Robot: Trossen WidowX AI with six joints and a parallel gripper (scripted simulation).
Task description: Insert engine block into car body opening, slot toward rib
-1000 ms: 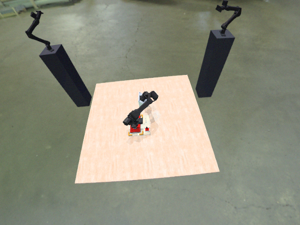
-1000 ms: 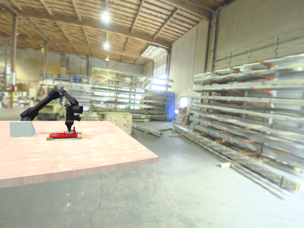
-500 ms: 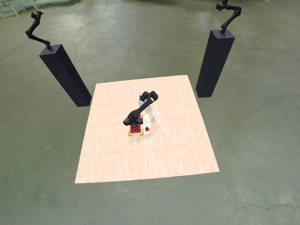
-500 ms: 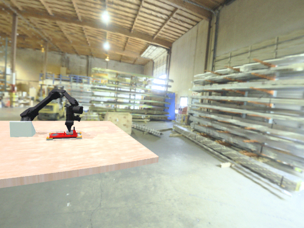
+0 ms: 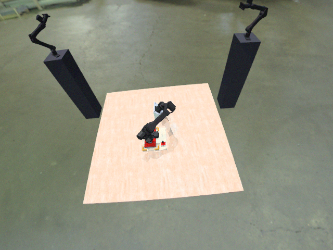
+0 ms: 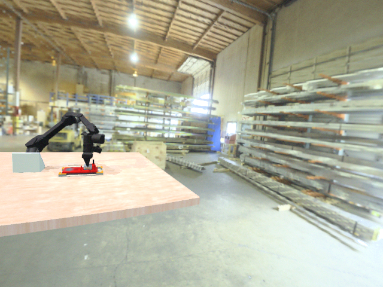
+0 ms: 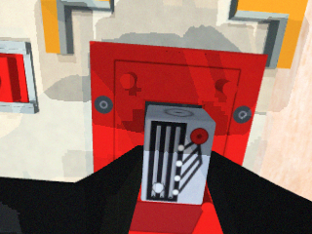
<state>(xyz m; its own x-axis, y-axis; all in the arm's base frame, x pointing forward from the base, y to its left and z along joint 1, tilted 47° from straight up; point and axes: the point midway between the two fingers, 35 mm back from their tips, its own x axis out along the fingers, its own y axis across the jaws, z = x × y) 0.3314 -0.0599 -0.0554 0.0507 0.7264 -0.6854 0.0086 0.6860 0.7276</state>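
The plate is 30 mm behind my gripper tip, 30 mm to the left of it and 30 mm below it. Also, from my gripper tip: grey engine block 10 mm below.
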